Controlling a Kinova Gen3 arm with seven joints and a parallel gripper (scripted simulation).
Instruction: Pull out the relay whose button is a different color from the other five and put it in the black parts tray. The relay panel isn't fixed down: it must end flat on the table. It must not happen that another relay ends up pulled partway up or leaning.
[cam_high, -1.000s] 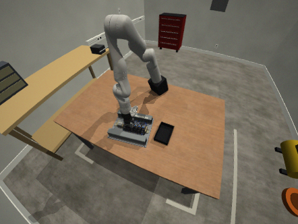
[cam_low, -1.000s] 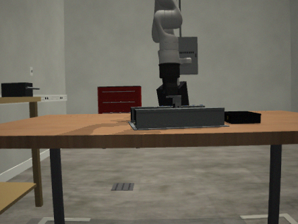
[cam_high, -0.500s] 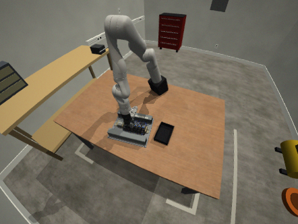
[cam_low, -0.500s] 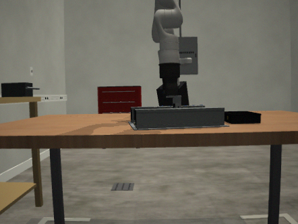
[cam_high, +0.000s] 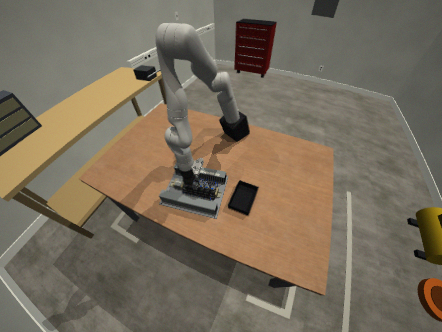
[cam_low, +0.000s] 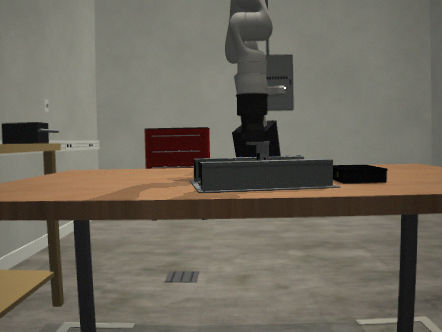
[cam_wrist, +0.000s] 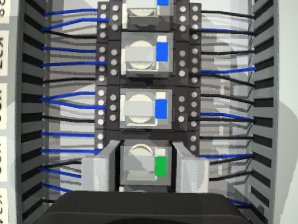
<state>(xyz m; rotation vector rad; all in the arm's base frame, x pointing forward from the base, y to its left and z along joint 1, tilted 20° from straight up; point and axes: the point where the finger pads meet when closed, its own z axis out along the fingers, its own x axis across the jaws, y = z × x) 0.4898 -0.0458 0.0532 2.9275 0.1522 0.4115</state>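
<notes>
My gripper is now 10 mm to the left of the grey relay panel and 30 mm above it. Also, from my hand: black parts tray (30 mm behind, 250 mm to the left, 40 mm below).
</notes>
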